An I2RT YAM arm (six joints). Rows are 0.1 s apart.
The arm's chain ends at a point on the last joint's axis. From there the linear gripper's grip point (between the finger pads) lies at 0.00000 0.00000 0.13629 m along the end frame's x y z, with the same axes.
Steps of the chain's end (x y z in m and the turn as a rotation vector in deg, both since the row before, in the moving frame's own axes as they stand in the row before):
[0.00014 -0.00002 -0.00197 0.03 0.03 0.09]
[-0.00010 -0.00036 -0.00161 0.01 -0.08 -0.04]
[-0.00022 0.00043 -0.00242 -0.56 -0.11 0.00]
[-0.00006 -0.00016 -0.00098 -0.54 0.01 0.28]
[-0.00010 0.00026 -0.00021 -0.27 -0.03 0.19]
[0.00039 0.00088 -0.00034 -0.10 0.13 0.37]
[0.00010 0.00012 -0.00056 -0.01 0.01 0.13]
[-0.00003 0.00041 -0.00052 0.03 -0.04 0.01]
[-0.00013 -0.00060 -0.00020 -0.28 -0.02 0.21]
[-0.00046 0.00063 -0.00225 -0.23 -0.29 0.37]
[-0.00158 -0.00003 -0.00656 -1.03 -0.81 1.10]
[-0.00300 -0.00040 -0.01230 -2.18 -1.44 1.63]
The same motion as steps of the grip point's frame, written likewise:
[0.00021 -0.00009 -0.00197 0.03 0.03 0.09]
[-0.00029 -0.00038 -0.00161 0.01 -0.08 -0.04]
[-0.00048 0.00176 -0.00243 -0.56 -0.11 0.00]
[-0.00004 0.00112 -0.00099 -0.54 0.01 0.28]
[-0.00017 0.00090 -0.00021 -0.27 -0.03 0.19]
[0.00070 0.00112 -0.00034 -0.10 0.13 0.37]
[0.00012 0.00014 -0.00056 -0.01 0.01 0.13]
[-0.00013 0.00034 -0.00052 0.03 -0.04 0.01]
[-0.00018 0.00007 -0.00020 -0.28 -0.02 0.21]
[-0.00115 0.00117 -0.00225 -0.23 -0.29 0.37]
[-0.00353 0.00240 -0.00660 -1.03 -0.81 1.10]
[-0.00650 0.00473 -0.01244 -2.18 -1.44 1.63]

